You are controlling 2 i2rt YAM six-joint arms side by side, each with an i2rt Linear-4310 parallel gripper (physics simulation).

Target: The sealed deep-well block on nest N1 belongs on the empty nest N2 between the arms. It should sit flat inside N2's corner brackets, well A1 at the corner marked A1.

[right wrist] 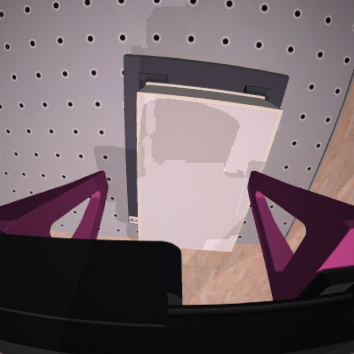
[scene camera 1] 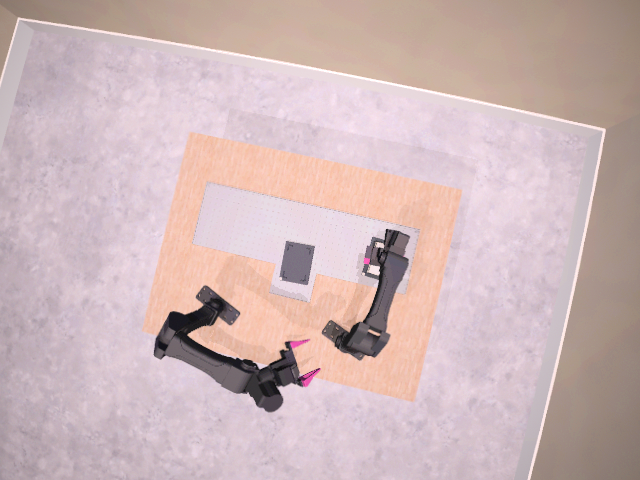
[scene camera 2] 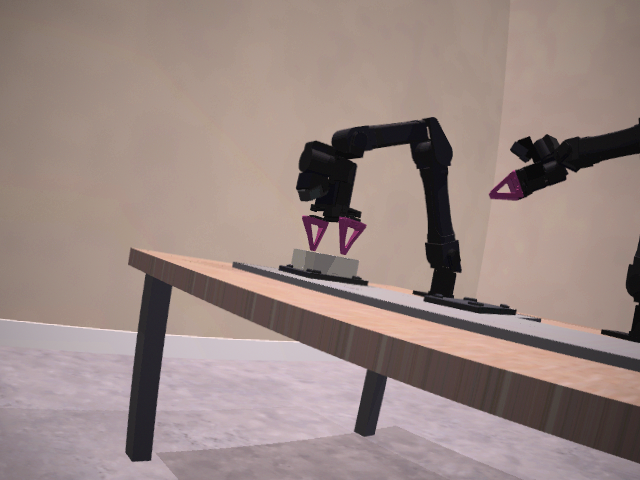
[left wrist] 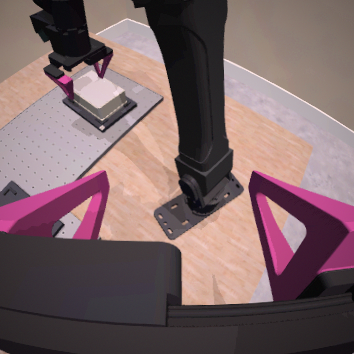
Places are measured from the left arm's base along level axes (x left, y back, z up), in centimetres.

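Pixels of known places: left gripper, fingertip midpoint: [scene camera 1: 315, 353] [scene camera 2: 490, 195] [left wrist: 178, 178]; right gripper, fingertip midpoint: [right wrist: 177, 178] [scene camera 2: 327, 252] [left wrist: 86, 87]; left arm's base at its link origin: [scene camera 1: 218, 305]; right arm's base at its link origin: [scene camera 1: 345, 339] [left wrist: 200, 201].
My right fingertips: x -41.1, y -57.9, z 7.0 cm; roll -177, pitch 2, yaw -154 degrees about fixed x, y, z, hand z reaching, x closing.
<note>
Ahead of a thing's pixels: the offset from my right fingertips to its top centre. Level surfaces: height alone.
The pale sealed block {dx -1.7, dy +0.6, dz -0.4 cm} [scene camera 1: 373, 269] [scene camera 2: 325, 263] [left wrist: 100, 95] [right wrist: 195, 190] lies flat on the dark nest N1 [left wrist: 131, 105] [right wrist: 131, 125]. My right gripper [scene camera 2: 328, 252] [left wrist: 86, 87] [right wrist: 177, 178] is open and points down at about the block's top. In the right wrist view the block lies off-centre between the fingers; the right-hand fingertip overlaps its edge, the left-hand one stands clear. Nest N2 {dx +25.1, dy +22.8, dz -4.0 cm} [scene camera 1: 297, 263] [scene camera 2: 467, 304] is empty, with a white mark at its lower left corner in scene camera 1. My left gripper [scene camera 1: 314, 354] is open and empty, far from both nests.
A grey perforated board {dz -5.7 cm} [scene camera 1: 237, 217] [left wrist: 45, 135] carries both nests on the wooden table {dz -7.0 cm} [scene camera 1: 248, 165]. The right arm's base plate [left wrist: 172, 220] stands below the board in scene camera 1. The left gripper hangs near the table's lower edge there.
</note>
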